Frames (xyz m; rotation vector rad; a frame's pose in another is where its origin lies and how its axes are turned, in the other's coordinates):
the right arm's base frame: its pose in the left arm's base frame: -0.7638 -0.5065 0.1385 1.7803 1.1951 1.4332
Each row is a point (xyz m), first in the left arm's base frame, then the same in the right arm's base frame.
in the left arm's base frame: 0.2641 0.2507 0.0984
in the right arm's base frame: 0.6876 -0.0719 1.0741
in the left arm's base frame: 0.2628 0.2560 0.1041
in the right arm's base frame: 0.6948 -0.0699 1.0718
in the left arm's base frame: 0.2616 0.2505 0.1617
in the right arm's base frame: 0.7165 -0.0192 1.0542
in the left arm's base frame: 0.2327 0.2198 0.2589
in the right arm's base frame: 0.7331 0.0681 0.9965
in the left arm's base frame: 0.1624 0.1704 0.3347
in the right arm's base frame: 0.7218 0.1336 0.9031
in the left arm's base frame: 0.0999 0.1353 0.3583
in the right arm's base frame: 0.6995 0.1509 0.8332
